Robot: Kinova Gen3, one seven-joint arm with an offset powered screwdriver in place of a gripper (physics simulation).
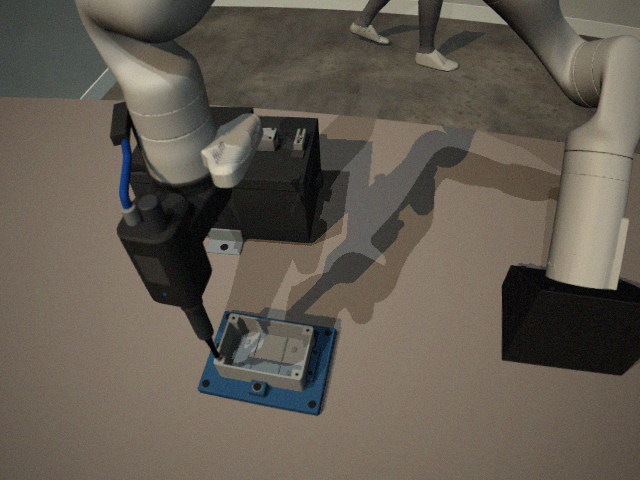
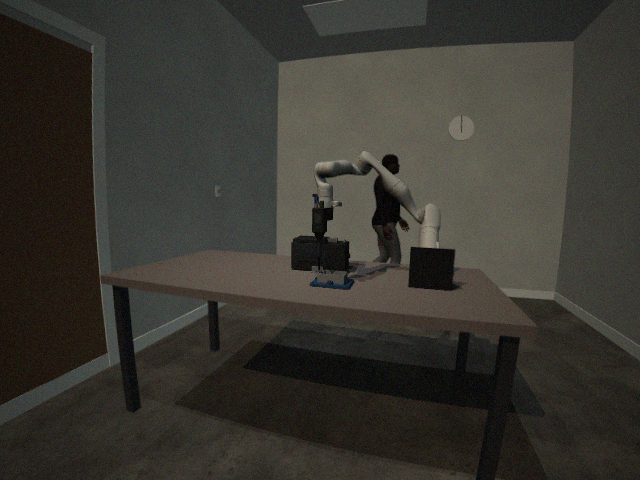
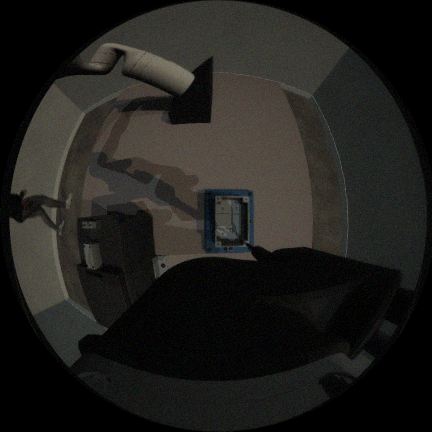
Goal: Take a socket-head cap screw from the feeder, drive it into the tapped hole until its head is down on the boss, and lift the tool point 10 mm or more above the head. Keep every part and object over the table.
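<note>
My screwdriver points down, with its thin black bit tip at the near left corner boss of a grey open box. The tip appears to touch or nearly touch the boss. The tip and driver cover the hole there, and I cannot make out a screw or its head. The box's other corners show small dark holes. The box sits in a blue fixture plate. The black feeder housing, with small light fittings on top, stands behind the driver.
A light bracket with a dark hole stands at the feeder's front. A black block stands at the arm's base on the right. A person stands beyond the table.
</note>
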